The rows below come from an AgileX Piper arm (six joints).
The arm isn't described. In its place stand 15 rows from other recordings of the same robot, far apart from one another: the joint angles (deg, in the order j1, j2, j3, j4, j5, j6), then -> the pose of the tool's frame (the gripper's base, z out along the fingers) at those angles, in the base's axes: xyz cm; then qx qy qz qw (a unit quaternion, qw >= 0).
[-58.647, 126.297, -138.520, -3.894, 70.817, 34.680] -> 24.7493 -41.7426 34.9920 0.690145 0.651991 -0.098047 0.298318
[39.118, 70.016, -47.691, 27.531, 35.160, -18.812] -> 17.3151 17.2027 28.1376 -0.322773 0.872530 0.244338 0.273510
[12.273, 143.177, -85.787, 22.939, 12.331, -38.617] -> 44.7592 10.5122 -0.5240 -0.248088 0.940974 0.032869 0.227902
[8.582, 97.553, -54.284, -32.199, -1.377, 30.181] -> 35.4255 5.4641 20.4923 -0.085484 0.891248 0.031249 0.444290
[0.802, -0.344, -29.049, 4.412, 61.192, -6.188] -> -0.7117 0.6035 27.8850 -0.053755 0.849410 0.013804 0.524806
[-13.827, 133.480, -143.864, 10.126, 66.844, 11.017] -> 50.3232 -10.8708 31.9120 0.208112 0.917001 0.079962 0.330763
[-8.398, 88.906, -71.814, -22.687, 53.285, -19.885] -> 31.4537 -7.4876 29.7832 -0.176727 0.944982 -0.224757 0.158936
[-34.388, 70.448, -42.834, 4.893, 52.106, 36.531] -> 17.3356 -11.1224 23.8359 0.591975 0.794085 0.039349 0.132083
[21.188, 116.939, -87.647, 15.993, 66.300, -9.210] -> 36.4974 16.6098 18.6075 0.205021 -0.970458 -0.125857 0.018379
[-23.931, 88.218, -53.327, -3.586, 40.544, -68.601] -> 26.2367 -12.0483 21.4902 -0.392792 0.903496 -0.139334 0.099980
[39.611, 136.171, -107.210, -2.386, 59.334, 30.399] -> 37.1234 30.3001 11.8632 -0.089672 0.994084 0.018369 0.058476
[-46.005, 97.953, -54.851, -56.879, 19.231, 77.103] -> 22.2060 -26.6131 19.3990 0.557428 0.742578 -0.200554 0.312459
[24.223, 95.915, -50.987, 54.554, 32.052, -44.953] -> 27.1187 16.5148 18.4844 -0.213838 0.918851 0.271080 0.191055
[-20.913, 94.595, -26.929, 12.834, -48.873, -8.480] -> 25.8571 -11.5106 16.6247 0.193827 0.765499 -0.175771 0.587832
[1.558, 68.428, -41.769, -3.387, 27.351, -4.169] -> 23.2930 0.3864 25.9064 -0.066584 0.934145 -0.029875 0.349353
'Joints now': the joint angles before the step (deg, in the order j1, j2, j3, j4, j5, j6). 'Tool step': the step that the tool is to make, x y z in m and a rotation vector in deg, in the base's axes. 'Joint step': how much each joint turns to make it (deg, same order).
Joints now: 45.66 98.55 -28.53 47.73 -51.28 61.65
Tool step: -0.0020 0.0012 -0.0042 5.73 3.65 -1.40
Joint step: 0.01 -0.01 0.05 0.01 2.93 6.29
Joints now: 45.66 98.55 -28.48 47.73 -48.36 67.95
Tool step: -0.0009 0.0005 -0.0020 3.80 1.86 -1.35
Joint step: 0.01 0.04 0.01 0.06 1.26 4.24
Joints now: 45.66 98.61 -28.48 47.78 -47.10 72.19
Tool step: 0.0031 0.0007 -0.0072 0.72 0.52 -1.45
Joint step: -0.17 2.12 -0.50 0.16 -0.98 2.03
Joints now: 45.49 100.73 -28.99 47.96 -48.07 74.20
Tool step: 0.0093 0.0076 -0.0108 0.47 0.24 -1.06
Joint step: -0.11 4.12 -2.47 -0.18 -1.14 1.88
